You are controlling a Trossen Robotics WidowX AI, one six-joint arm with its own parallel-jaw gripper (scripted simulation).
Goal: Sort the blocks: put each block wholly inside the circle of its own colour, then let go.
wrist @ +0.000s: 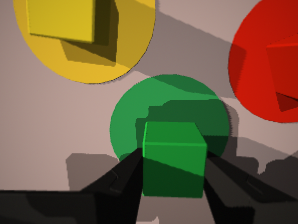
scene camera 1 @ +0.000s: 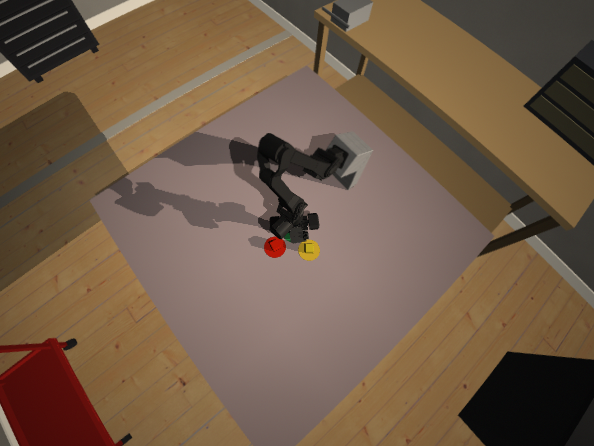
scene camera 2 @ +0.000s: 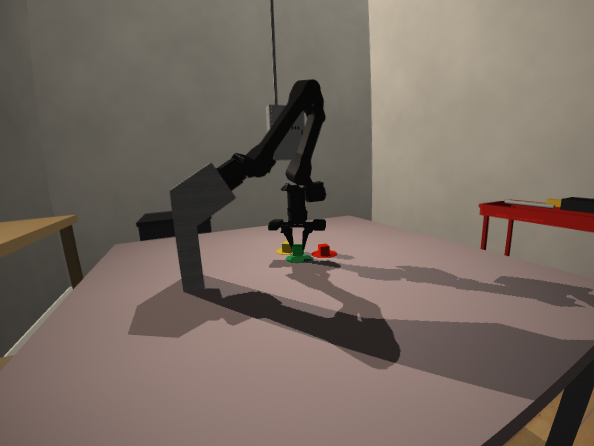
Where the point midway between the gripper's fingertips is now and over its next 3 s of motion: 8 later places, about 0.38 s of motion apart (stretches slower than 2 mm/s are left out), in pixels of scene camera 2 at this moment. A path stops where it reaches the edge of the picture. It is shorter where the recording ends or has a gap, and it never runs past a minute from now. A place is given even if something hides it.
My gripper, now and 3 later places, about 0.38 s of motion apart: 298,249; 298,253; 299,247; 299,232
